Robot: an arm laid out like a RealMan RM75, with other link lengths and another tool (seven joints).
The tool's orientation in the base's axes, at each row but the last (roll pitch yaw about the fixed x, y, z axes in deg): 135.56 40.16 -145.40; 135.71 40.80 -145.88; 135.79 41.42 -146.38; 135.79 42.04 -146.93; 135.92 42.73 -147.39; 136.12 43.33 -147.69; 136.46 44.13 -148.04; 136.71 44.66 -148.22; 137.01 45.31 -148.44
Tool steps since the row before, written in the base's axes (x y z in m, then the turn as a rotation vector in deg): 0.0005 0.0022 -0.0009 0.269 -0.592 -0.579; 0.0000 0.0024 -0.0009 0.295 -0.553 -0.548; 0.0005 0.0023 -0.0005 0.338 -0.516 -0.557; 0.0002 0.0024 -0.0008 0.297 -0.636 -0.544; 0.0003 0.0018 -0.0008 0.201 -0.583 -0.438; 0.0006 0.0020 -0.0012 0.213 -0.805 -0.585; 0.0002 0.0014 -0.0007 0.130 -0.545 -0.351; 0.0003 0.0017 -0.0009 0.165 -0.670 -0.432; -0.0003 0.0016 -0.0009 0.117 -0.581 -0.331
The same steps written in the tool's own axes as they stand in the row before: -0.0007 -0.0001 0.0023 0.461 -0.715 -0.185; -0.0004 0.0003 0.0025 0.408 -0.706 -0.169; -0.0009 0.0001 0.0022 0.372 -0.731 -0.133; -0.0006 0.0003 0.0025 0.437 -0.734 -0.242; -0.0004 0.0000 0.0020 0.404 -0.586 -0.256; -0.0003 -0.0004 0.0024 0.583 -0.748 -0.368; -0.0002 0.0000 0.0016 0.372 -0.473 -0.273; -0.0002 -0.0001 0.0019 0.455 -0.586 -0.335; 0.0002 0.0004 0.0018 0.379 -0.467 -0.315
